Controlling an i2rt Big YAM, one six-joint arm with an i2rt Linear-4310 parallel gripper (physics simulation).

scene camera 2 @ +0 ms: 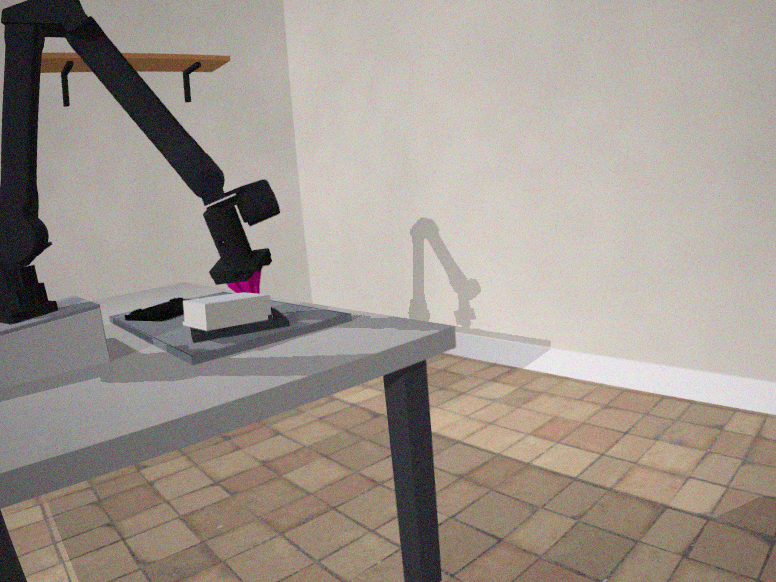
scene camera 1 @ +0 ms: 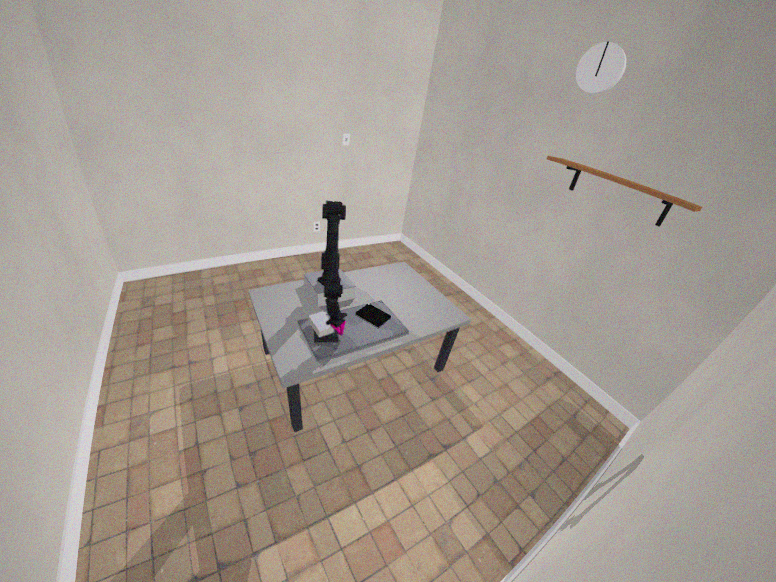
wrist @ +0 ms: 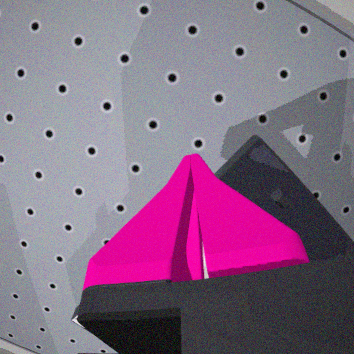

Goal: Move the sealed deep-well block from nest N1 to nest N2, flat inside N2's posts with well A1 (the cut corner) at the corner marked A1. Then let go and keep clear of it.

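Frame: origin at the arm's base, x ahead, y left, z up, level; metres.
Where they show: gripper, fingertip midpoint: [scene camera 1: 341, 335] [wrist: 193, 165]; arm's base at its link origin: [scene camera 2: 25, 315].
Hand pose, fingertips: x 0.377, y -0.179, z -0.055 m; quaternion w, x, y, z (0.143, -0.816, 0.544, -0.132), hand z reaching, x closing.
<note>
Things, the pixels of their top centre, and the offset from my fingertips. Level surfaces: height alone.
- pale deep-well block at its top centre: [scene camera 2: 224, 294] [scene camera 1: 321, 320] dx -0.108, dy -0.050, dz +0.045 m
- dark nest at its top centre: [wrist: 225, 314] [scene camera 2: 235, 315] [scene camera 1: 325, 328] dx -0.083, dy -0.038, dz +0.003 m
- grey board at its top centre: [scene camera 2: 211, 315] [scene camera 1: 353, 326] dx -0.034, dy +0.108, dz -0.018 m
- grey table at its surface level: dz -0.031 m
The pale deep-well block [scene camera 1: 321, 323] [scene camera 2: 226, 311] sits on a dark nest [scene camera 1: 325, 338] [scene camera 2: 203, 335] [wrist: 300, 215] at the left of the pegboard in the scene camera 1 view. The other nest, a black one [scene camera 1: 373, 314] [scene camera 2: 153, 310], lies to its right there and holds no block. The N1 and N2 labels, the A1 mark and the cut corner are not readable. My gripper [scene camera 1: 340, 332] [scene camera 2: 251, 292] [wrist: 193, 165] has magenta fingers, shut together with nothing between them. It is close beside the block, behind its top edge in the scene camera 2 view. Contact cannot be told.
Both nests lie on the grey board [scene camera 1: 391, 329] [scene camera 2: 319, 315] [wrist: 60, 115], which has rows of black holes. It rests on the grey table [scene camera 1: 413, 291] [scene camera 2: 56, 432]. The arm stands on a grey plinth [scene camera 2: 56, 357] behind the board. A wooden shelf [scene camera 1: 626, 182] [scene camera 2: 156, 62] is on the wall.
</note>
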